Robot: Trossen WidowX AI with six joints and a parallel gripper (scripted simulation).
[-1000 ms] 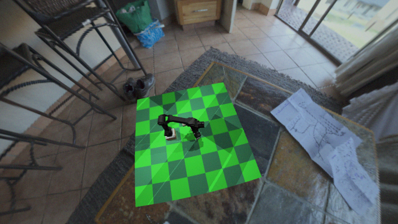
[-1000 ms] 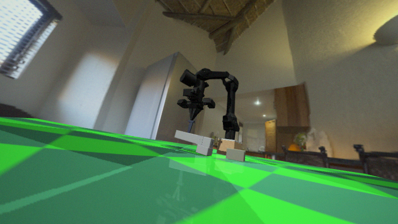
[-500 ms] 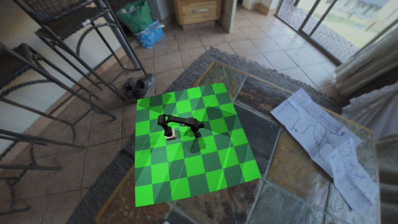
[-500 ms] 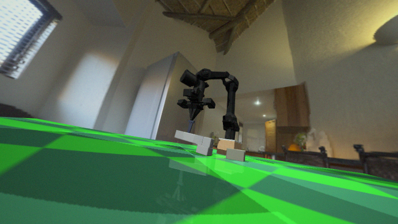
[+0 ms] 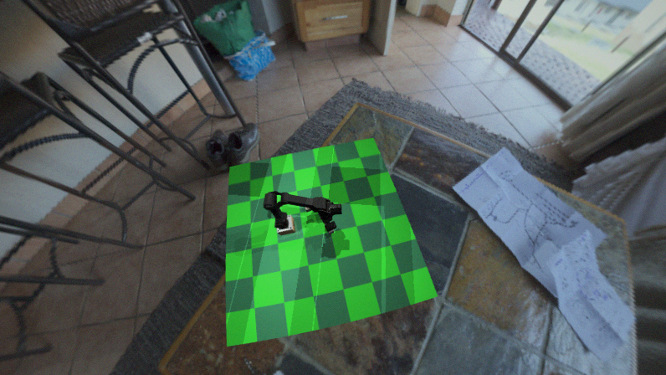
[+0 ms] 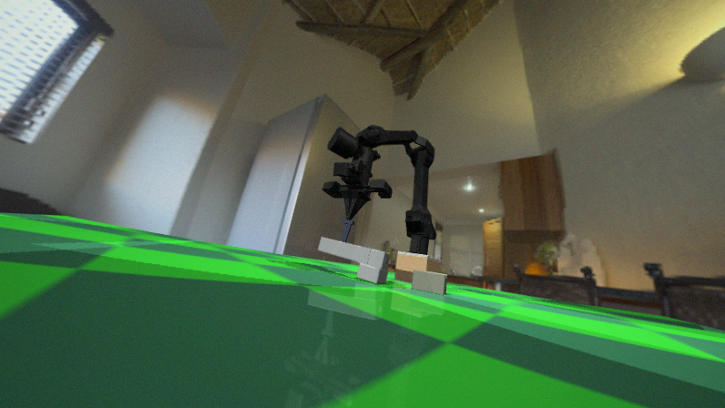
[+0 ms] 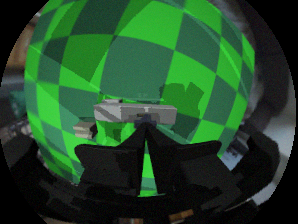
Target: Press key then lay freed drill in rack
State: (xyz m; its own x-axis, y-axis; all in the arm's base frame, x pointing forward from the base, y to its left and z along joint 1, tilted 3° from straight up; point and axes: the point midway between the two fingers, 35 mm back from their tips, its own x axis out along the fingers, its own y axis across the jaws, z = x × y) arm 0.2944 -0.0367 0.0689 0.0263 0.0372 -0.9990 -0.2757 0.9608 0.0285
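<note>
Now: gripper tip 3 cm above the dark key. The rest, counted from my gripper tip: long grey holder: 1 cm behind, 2 cm to the left, 9 cm below; drill: 2 cm behind, 4 cm to the left, 8 cm below; small grey rack block: 13 cm behind, 16 cm to the left, 12 cm below.
</note>
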